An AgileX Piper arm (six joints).
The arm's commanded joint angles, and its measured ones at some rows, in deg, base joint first. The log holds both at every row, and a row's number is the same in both.
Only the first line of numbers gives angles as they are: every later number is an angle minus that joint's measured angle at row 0.
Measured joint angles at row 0:
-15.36, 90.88, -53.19, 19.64, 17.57, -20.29
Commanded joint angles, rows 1 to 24:
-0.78, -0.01, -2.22, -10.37, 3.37, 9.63
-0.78, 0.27, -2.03, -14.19, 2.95, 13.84
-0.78, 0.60, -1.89, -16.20, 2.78, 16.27
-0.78, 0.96, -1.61, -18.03, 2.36, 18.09
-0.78, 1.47, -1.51, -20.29, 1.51, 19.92
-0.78, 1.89, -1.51, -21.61, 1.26, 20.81
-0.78, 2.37, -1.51, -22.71, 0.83, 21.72
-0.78, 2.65, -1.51, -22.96, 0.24, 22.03
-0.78, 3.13, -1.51, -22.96, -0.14, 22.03
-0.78, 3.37, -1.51, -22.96, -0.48, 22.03
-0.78, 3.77, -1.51, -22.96, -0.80, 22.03
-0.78, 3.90, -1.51, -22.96, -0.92, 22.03
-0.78, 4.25, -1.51, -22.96, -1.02, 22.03
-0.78, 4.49, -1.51, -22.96, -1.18, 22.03
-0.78, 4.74, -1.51, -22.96, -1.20, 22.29
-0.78, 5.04, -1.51, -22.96, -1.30, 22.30
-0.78, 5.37, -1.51, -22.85, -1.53, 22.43
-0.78, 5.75, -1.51, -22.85, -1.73, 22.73
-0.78, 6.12, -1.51, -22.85, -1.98, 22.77
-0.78, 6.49, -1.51, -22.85, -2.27, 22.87
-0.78, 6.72, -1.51, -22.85, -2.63, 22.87
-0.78, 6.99, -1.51, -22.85, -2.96, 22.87
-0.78, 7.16, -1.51, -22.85, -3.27, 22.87
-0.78, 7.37, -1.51, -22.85, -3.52, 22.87
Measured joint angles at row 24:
-0.47, 6.63, -1.96, -22.10, -2.89, 22.53
